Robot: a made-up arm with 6 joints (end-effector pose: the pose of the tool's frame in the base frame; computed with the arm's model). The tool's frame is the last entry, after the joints.
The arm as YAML. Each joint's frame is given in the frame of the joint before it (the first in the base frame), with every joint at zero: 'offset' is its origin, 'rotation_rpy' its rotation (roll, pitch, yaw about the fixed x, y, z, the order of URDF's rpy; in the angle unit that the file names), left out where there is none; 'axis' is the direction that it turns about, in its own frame. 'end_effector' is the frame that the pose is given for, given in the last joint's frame.
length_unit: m
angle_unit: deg
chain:
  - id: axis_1
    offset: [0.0, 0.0, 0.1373]
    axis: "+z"
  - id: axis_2
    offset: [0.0, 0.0, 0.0]
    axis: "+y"
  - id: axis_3
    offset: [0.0, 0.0, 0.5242]
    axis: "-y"
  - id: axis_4
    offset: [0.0, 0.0, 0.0]
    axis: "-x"
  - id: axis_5
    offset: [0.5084, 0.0, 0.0]
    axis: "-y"
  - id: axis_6
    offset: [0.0, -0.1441, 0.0]
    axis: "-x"
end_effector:
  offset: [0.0, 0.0, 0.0]
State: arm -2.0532 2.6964 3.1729 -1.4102 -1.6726 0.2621
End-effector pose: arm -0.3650 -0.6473 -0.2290 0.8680 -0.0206 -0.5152
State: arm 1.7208 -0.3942 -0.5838 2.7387 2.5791 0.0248
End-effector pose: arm -0.1772 0.2853 0.5810 -0.0698 0.6002 -1.5263
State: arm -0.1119 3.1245 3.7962 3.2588 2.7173 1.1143
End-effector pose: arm 0.4308 0.0956 -0.0836 1.2873 1.0357 -2.1166
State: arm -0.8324 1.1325 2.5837 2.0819 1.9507 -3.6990
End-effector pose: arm 0.3285 -0.2562 0.8795 0.5982 0.5053 0.1123
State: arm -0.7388 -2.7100 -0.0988 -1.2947 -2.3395 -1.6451
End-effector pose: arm -0.4609 0.3667 0.0379 0.6344 0.1905 -0.0189
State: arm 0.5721 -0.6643 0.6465 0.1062 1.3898 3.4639
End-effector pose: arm -0.0967 -0.2327 1.0453 -0.6815 0.2521 -2.6669
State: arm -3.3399 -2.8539 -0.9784 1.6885 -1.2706 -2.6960
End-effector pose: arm 0.4259 -0.1028 0.0767 -2.5851 -1.6794 -0.4377
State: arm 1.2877 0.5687 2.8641 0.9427 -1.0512 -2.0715
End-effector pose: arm 0.0416 -0.1600 0.8824 2.6367 -0.3897 1.0748
